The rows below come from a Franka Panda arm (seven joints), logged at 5 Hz.
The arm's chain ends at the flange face. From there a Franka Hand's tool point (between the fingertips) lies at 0.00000 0.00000 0.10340 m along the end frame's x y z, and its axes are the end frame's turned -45 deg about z.
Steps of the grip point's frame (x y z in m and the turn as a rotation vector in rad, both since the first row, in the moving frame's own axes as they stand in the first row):
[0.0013 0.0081 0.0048 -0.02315 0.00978 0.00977]
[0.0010 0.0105 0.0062 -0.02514 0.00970 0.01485]
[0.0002 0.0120 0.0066 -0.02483 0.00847 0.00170]
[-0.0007 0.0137 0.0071 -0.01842 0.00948 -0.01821]
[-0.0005 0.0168 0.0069 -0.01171 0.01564 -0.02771]
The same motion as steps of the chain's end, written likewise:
[0.0042 0.0038 0.0048 -0.00945 0.02329 0.00977]
[0.0056 0.0056 0.0062 -0.01092 0.02464 0.01485]
[0.0062 0.0071 0.0066 -0.01157 0.02355 0.00170]
[0.0071 0.0095 0.0071 -0.00632 0.01973 -0.01821]
[0.0095 0.0125 0.0069 0.00278 0.01934 -0.02771]

